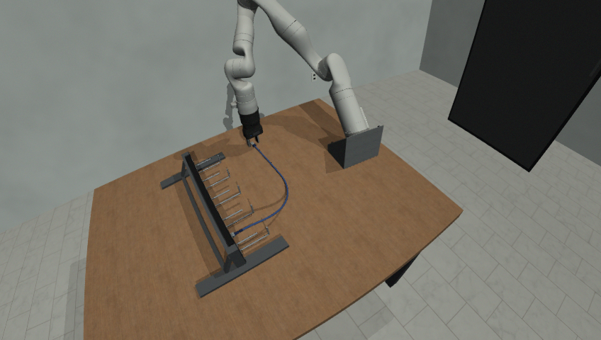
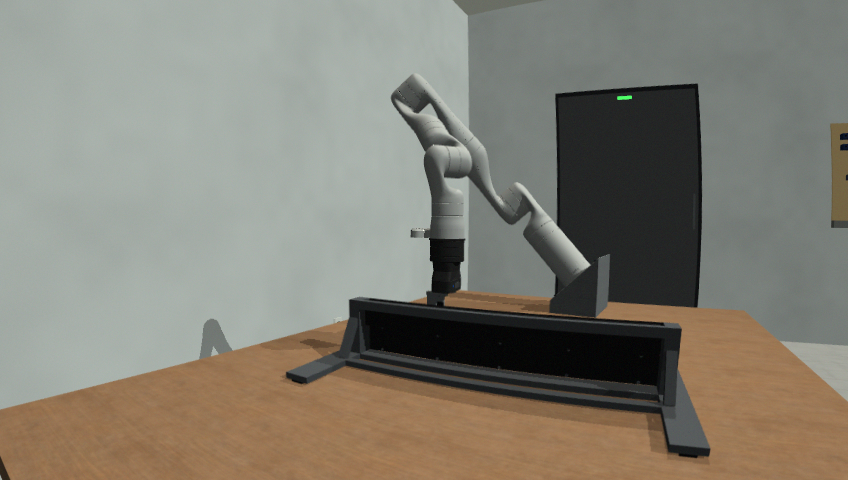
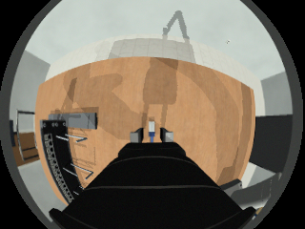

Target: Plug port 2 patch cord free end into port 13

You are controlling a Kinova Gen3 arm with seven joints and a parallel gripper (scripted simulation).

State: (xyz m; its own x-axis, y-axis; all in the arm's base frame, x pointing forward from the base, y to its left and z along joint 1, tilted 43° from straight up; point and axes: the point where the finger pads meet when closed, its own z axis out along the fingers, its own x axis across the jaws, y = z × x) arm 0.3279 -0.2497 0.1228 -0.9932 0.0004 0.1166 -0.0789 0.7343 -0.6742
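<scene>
My gripper is now 10 mm to the left of the pale plug and 20 mm above it.
</scene>
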